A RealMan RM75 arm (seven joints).
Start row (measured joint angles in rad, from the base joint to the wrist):
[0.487, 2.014, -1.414, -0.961, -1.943, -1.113, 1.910]
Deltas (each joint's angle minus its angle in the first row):
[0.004, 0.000, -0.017, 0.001, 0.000, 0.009, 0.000]
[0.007, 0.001, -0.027, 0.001, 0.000, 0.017, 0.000]
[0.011, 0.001, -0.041, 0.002, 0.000, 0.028, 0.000]
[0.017, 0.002, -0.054, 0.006, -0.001, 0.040, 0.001]
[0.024, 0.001, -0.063, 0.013, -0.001, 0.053, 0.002]
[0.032, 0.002, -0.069, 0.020, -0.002, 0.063, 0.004]
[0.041, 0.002, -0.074, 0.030, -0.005, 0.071, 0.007]
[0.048, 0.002, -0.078, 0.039, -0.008, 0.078, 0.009]
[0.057, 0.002, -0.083, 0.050, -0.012, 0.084, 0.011]
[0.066, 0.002, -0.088, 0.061, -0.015, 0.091, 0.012]
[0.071, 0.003, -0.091, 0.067, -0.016, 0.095, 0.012]
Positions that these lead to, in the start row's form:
[0.491, 2.014, -1.431, -0.960, -1.943, -1.104, 1.910]
[0.494, 2.015, -1.441, -0.960, -1.943, -1.096, 1.910]
[0.498, 2.015, -1.455, -0.959, -1.943, -1.085, 1.910]
[0.504, 2.016, -1.468, -0.955, -1.944, -1.073, 1.911]
[0.511, 2.015, -1.477, -0.948, -1.944, -1.060, 1.912]
[0.519, 2.016, -1.483, -0.941, -1.945, -1.050, 1.914]
[0.528, 2.016, -1.488, -0.931, -1.948, -1.042, 1.917]
[0.535, 2.016, -1.492, -0.922, -1.951, -1.035, 1.919]
[0.544, 2.016, -1.497, -0.911, -1.955, -1.029, 1.921]
[0.553, 2.016, -1.502, -0.900, -1.958, -1.022, 1.922]
[0.558, 2.017, -1.505, -0.894, -1.959, -1.018, 1.922]

